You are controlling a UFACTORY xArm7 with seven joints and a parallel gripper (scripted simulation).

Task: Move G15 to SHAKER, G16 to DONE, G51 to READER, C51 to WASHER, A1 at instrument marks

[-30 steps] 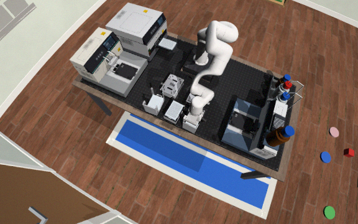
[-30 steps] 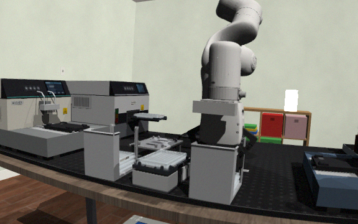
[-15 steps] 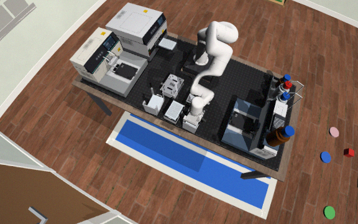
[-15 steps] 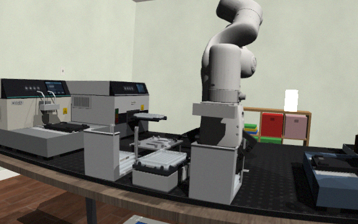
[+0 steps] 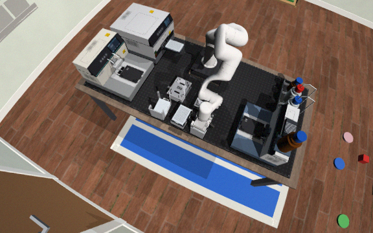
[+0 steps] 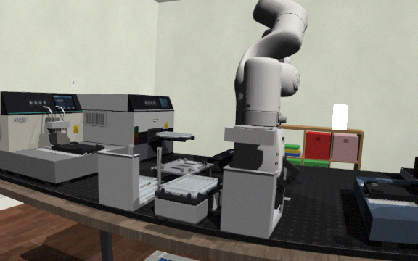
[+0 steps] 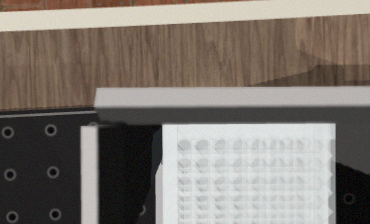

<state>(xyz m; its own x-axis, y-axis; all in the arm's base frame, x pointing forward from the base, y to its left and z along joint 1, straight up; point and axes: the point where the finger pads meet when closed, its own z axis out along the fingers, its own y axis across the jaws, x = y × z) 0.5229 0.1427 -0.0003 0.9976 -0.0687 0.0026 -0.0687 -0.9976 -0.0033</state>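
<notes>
Now: hand 20 mm above the plate C51. Also, from my hand: reader's dark tray 520 mm behind, 440 mm to the right, 50 mm above; washer nest 630 mm to the right, 150 mm behind, 30 mm above; DONE label 310 mm to the right, 100 mm behind, 50 mm below.
</notes>
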